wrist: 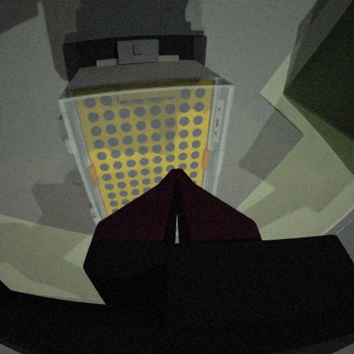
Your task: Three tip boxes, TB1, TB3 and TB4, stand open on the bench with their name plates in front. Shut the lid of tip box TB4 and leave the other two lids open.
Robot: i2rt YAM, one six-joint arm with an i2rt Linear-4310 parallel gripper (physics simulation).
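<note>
A tip box with a yellow, round-holed rack (141, 127) shows left of centre in the wrist view. Clear walls and a pale rim surround the rack, and a clear sheet seems to lie over it. I cannot tell whether this lid is fully down. A pale name plate (218, 117) shows along the box's right side, its marks too distorted to read. My gripper (176, 177) is shut and empty, its dark fingertips over the lower right part of the rack in the view. Contact with the box cannot be told. The fingers hide the box's lower right corner. The other two tip boxes cannot be made out.
A dark bracket with a grey block (138, 50) stands at the box's top end in the view. A large dark green block (327, 75) fills the upper right. Pale, shadowed surfaces lie at the lower left and right.
</note>
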